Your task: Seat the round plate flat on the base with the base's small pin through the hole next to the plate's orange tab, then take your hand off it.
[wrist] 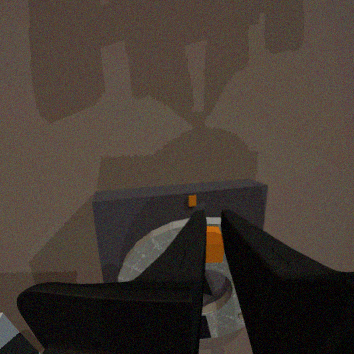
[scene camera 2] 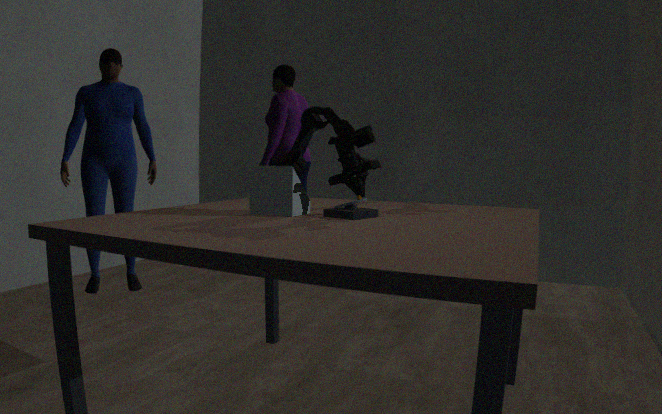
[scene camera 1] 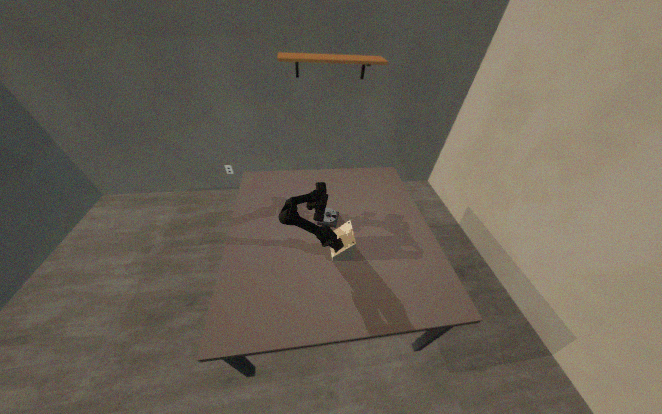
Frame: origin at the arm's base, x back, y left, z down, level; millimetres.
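Seen in the pictures: gripper, fingertip midpoint: [wrist: 211,217] [scene camera 2: 362,197] [scene camera 1: 319,212]; arm's base, link origin: [scene camera 2: 275,189] [scene camera 1: 338,245].
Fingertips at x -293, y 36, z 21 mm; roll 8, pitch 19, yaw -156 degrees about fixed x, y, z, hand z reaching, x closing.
Observation:
Offsets run from my fingertips to a thing's top centre. "spot": to the spot under its first point. Level surfaces: height alone.
The round grey plate {spot: dz +22, dx +58, dy -92 mm} [scene camera 1: 335,218] [scene camera 2: 345,205] [wrist: 150,260] has an orange tab {dz -11, dx +7, dy -12 mm} [scene camera 2: 360,198] [wrist: 214,245]. My gripper [scene camera 2: 361,196] [wrist: 211,217] is shut on this tab. The plate is over the dark square base {dz +18, dx +23, dy -53 mm} [scene camera 2: 351,214] [wrist: 112,220] and looks tilted in scene camera 2, its tab side higher. Part of the base's round hub {spot: dz +18, dx +11, dy -63 mm} [wrist: 219,284] shows through the plate's centre hole in the wrist view. An orange mark {spot: dz +33, dx -1, dy -3 mm} [wrist: 192,201] on the base lies beyond the plate's rim, a little left of the tab. The small pin and the hole beside the tab are hidden.
A pale block [scene camera 1: 345,239] [scene camera 2: 272,191] [wrist: 6,331] stands on the brown table {dz +58 mm} [scene camera 1: 280,300] [scene camera 2: 425,240] close to the base, by the arm's foot. A wooden shelf [scene camera 1: 332,58] is on the wall. Two people [scene camera 2: 109,130] [scene camera 2: 286,117] stand beyond the table.

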